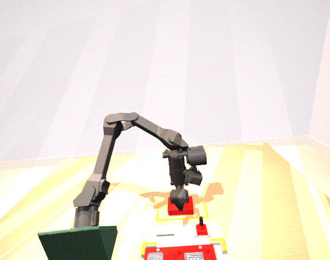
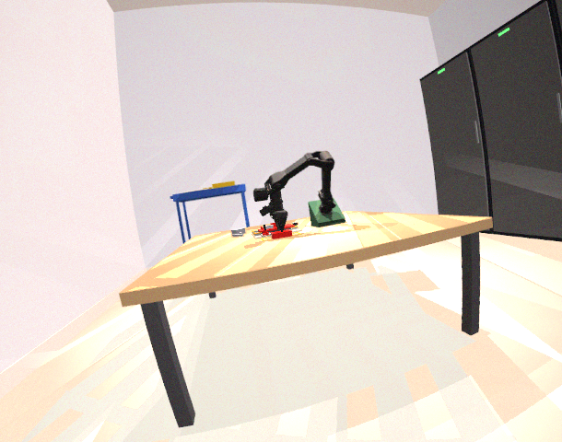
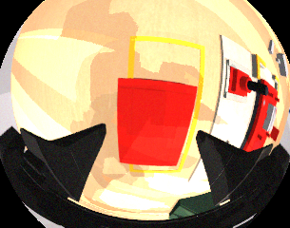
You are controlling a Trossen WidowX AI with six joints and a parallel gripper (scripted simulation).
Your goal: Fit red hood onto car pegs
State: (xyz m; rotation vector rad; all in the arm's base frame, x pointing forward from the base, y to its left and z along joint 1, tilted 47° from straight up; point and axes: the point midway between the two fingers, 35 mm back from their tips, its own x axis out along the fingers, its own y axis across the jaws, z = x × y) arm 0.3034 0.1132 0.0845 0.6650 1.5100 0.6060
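My gripper tip is 1 cm above the red hood.
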